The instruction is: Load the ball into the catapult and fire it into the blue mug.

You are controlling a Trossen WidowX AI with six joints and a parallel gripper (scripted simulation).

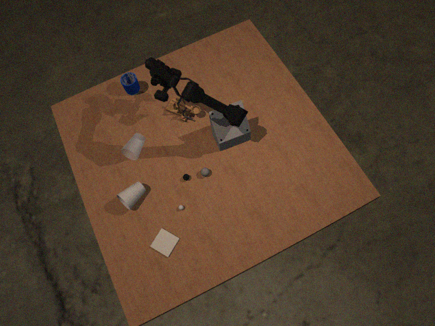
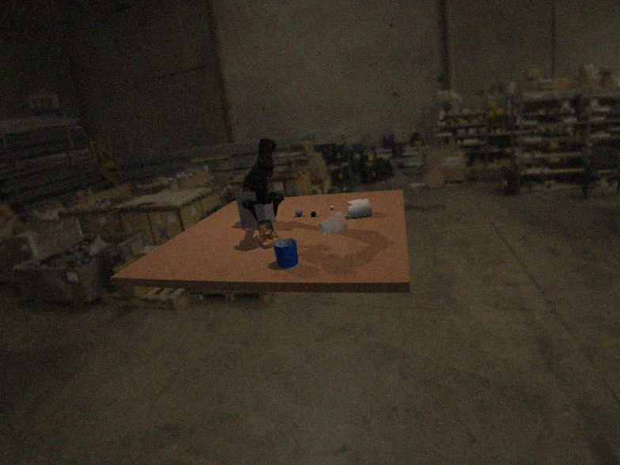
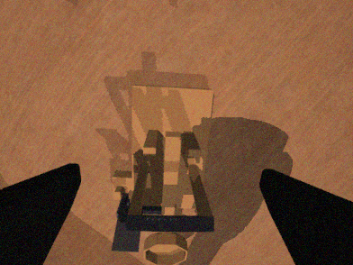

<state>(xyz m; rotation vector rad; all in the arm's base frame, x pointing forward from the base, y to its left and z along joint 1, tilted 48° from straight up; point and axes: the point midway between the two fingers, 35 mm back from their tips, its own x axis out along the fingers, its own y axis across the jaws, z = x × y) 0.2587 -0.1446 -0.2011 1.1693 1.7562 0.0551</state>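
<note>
Right now my gripper tip is 5 cm short of the black ball, 42 cm to the right of it and 12 cm above it. Round my gripper tip: blue mug (19 cm ahead, 20 cm to the right, 10 cm below); then grey ball (4 cm behind, 43 cm to the left, 11 cm below); then wooden catapult (5 cm behind, 6 cm to the left, 8 cm below).
</note>
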